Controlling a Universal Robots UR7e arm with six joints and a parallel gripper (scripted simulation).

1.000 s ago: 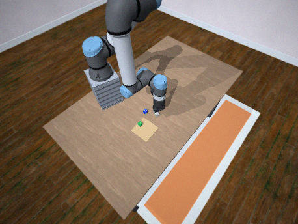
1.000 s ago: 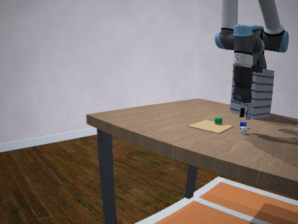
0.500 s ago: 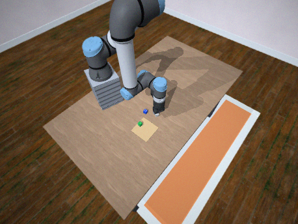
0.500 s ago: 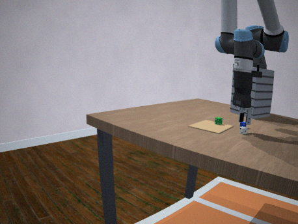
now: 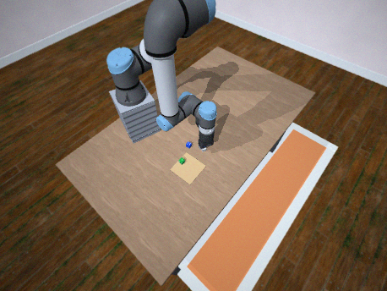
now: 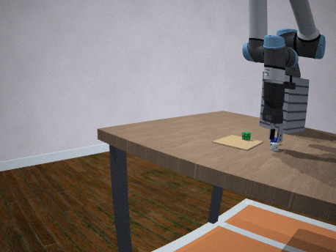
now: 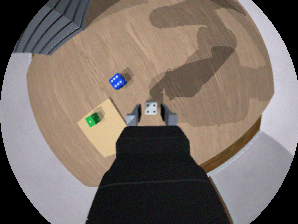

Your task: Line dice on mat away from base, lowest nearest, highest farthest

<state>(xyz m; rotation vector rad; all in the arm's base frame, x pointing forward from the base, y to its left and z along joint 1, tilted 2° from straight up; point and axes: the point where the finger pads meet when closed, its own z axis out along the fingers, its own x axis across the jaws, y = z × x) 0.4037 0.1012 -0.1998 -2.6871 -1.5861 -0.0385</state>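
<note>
Now: hand 4 cm above the white die. Also, from my hand: tan mat: 14 cm to the right, 5 cm below; then green die: 4 cm behind, 14 cm to the right, 3 cm below; then blue die: 8 cm behind, 3 cm to the right, 4 cm below.
</note>
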